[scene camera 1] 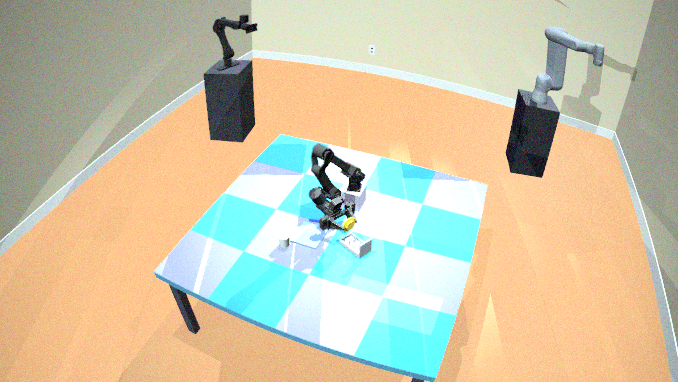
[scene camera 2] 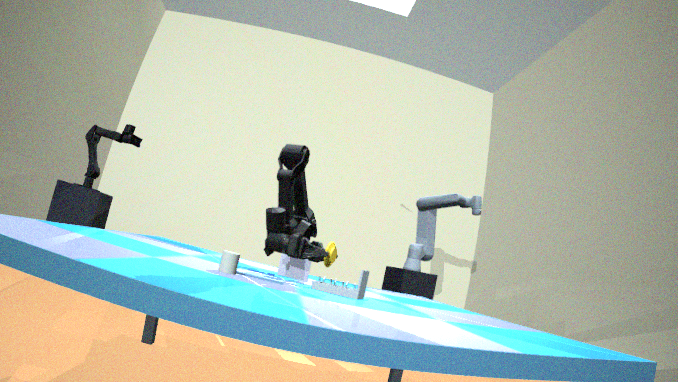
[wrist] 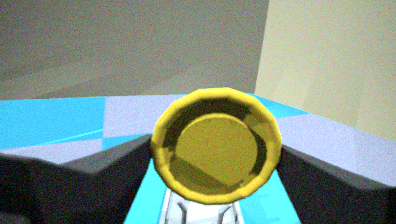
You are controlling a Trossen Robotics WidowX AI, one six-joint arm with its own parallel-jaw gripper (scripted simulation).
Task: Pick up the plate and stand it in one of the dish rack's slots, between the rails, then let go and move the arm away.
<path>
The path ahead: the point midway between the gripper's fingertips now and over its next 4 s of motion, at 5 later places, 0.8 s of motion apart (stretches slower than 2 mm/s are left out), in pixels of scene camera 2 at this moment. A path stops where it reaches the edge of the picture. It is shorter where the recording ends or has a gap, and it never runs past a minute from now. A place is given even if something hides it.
The gripper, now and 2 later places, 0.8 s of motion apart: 333, 255; 333, 271; 338, 242
</path>
